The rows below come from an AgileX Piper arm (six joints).
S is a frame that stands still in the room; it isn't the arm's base.
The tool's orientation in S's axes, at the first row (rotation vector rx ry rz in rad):
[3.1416, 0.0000, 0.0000]
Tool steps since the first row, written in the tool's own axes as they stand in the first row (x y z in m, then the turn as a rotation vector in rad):
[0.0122, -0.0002, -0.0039, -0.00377, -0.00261, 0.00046]
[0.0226, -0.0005, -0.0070, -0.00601, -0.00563, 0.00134]
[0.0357, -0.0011, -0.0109, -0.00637, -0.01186, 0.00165]
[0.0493, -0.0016, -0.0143, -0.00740, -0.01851, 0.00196]
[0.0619, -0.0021, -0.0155, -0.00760, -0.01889, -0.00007]
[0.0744, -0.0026, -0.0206, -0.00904, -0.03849, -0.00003]
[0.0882, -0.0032, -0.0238, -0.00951, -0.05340, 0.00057]
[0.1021, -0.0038, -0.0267, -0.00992, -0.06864, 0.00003]
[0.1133, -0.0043, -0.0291, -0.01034, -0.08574, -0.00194]
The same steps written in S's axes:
[0.0122, 0.0002, 0.0039, -0.00377, 0.00261, -0.00046]
[0.0226, 0.0005, 0.0070, -0.00601, 0.00563, -0.00134]
[0.0357, 0.0011, 0.0109, -0.00637, 0.01186, -0.00165]
[0.0493, 0.0016, 0.0143, -0.00740, 0.01851, -0.00196]
[0.0619, 0.0021, 0.0155, -0.00760, 0.01889, 0.00007]
[0.0744, 0.0026, 0.0206, -0.00904, 0.03849, 0.00003]
[0.0882, 0.0032, 0.0238, -0.00951, 0.05340, -0.00057]
[0.1021, 0.0038, 0.0267, -0.00992, 0.06864, -0.00003]
[0.1133, 0.0043, 0.0291, -0.01034, 0.08574, 0.00194]

